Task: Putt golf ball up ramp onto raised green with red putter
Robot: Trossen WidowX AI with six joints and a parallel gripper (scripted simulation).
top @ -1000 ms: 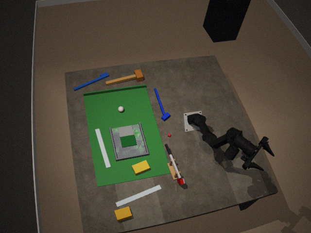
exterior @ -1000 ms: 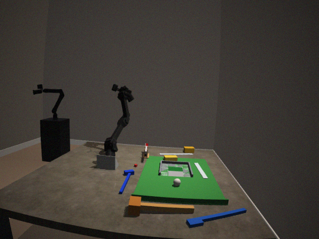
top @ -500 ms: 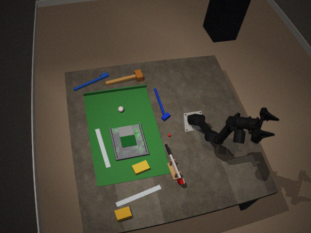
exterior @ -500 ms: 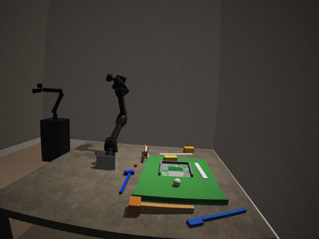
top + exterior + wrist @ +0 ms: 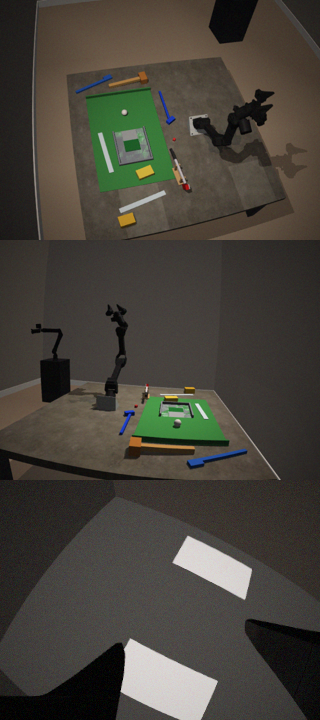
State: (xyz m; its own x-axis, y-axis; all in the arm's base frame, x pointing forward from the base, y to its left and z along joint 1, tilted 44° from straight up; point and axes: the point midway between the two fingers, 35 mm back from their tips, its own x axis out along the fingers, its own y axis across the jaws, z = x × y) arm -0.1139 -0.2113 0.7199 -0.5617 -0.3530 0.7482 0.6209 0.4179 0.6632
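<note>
Now: the red putter 700 mm below my gripper tip, 320 mm ahead of it and 60 mm to the right of it. Also, from my gripper tip: small red cube: 750 mm below, 300 mm to the right, 270 mm ahead; then white golf ball: 740 mm below, 590 mm to the right, 540 mm ahead; then wooden stand: 730 mm below, 320 mm ahead, 50 mm to the right.
</note>
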